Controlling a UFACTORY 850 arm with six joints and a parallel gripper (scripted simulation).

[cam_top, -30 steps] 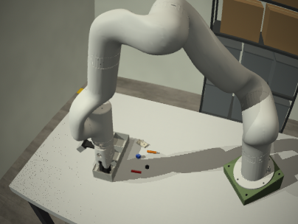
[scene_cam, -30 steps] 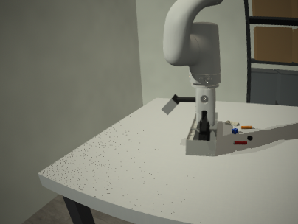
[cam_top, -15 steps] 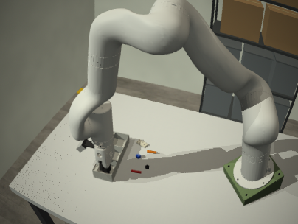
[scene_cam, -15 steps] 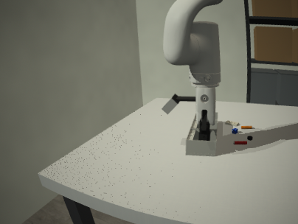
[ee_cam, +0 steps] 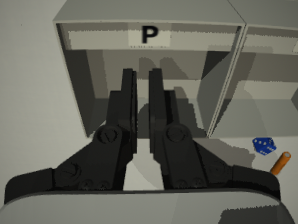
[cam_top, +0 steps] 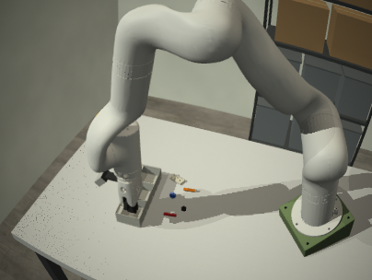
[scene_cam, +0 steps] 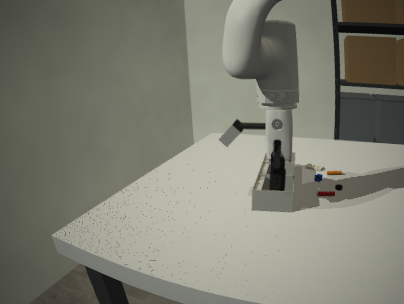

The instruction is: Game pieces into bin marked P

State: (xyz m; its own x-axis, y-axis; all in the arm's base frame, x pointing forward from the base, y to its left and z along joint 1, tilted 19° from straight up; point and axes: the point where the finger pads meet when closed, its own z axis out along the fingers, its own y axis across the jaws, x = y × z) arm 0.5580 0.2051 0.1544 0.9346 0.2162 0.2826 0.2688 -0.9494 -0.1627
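Now: hand 150 mm to the left of the blue die, 60 mm past it and 50 mm above it. From my hand the other things lie so: red stick: 100 mm behind, 70 mm to the right, 50 mm below; then grey bin: 80 mm to the right, 30 mm below, 30 mm ahead; then black piece: 120 mm to the right, 120 mm behind, 50 mm below.
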